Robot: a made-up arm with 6 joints.
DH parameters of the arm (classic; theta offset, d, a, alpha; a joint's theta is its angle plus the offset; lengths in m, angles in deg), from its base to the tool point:
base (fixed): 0 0.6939 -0.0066 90
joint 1: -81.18 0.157 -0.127 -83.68
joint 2: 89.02 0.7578 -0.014 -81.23
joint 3: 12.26 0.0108 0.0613 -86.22
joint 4: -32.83 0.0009 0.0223 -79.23
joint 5: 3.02 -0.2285 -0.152 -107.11
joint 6: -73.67 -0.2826 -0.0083 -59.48
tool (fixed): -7.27 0.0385 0 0
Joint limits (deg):
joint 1: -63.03..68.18
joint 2: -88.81..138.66
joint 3: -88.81..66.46
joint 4: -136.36..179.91
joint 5: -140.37..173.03
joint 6: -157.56..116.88
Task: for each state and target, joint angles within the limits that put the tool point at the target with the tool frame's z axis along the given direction. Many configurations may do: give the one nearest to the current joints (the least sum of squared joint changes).
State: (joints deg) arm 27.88 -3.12 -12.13 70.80 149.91 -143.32
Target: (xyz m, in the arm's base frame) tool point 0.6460 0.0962 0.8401 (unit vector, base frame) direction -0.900 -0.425 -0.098
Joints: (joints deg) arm 6.93 -9.24 12.41 74.86 130.60 -156.67
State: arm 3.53 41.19 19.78 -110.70 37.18 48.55
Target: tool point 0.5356 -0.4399 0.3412 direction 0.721 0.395 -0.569
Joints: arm -33.66 26.91 30.41 -122.70 45.60 9.21
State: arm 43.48 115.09 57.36 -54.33 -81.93 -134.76
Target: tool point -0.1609 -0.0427 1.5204 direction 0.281 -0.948 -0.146
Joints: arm 67.93 103.59 17.31 -98.22 -87.00 -94.55
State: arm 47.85 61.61 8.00 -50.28 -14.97 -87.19
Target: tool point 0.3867 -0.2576 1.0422 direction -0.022 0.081 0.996
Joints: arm 33.41 60.61 -13.09 -48.15 -6.08 -74.43
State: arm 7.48 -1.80 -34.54 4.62 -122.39 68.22
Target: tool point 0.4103 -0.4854 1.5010 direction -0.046 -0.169 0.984
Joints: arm 48.70 -13.25 8.46 -10.38 -75.00 96.72
